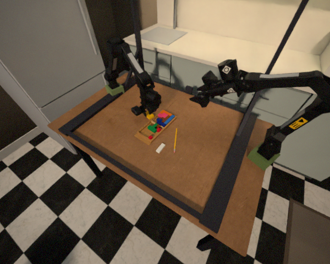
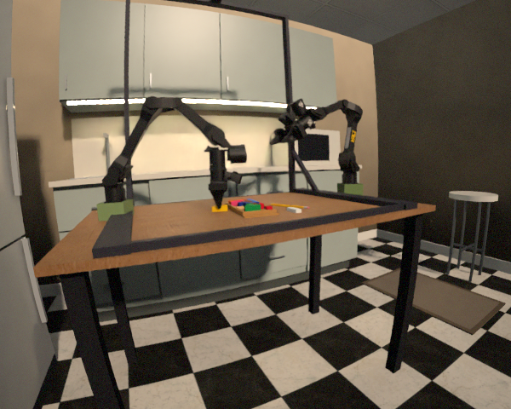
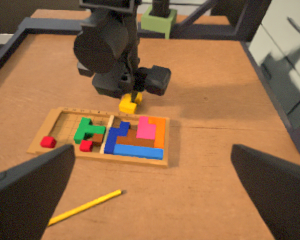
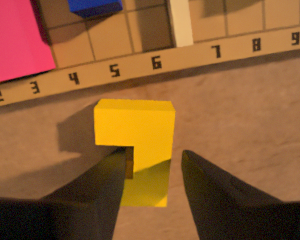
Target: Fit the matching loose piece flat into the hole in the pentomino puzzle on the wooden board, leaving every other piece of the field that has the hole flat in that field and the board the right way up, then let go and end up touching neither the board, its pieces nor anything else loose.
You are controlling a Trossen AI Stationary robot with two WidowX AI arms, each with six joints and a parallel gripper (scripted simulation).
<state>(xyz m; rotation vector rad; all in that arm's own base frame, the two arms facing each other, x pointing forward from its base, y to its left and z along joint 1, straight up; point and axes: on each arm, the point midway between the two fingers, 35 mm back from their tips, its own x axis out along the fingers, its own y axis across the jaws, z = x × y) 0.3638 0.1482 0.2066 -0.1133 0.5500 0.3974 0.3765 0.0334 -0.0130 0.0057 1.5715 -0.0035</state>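
The yellow piece is 10 mm behind my right hand and 40 mm below it. Round my right hand: yellow pencil (70 mm ahead, 250 mm to the left, 40 mm below); green piece (60 mm ahead, 100 mm to the left, 30 mm below); white eraser (160 mm ahead, 210 mm to the left, 40 mm below).
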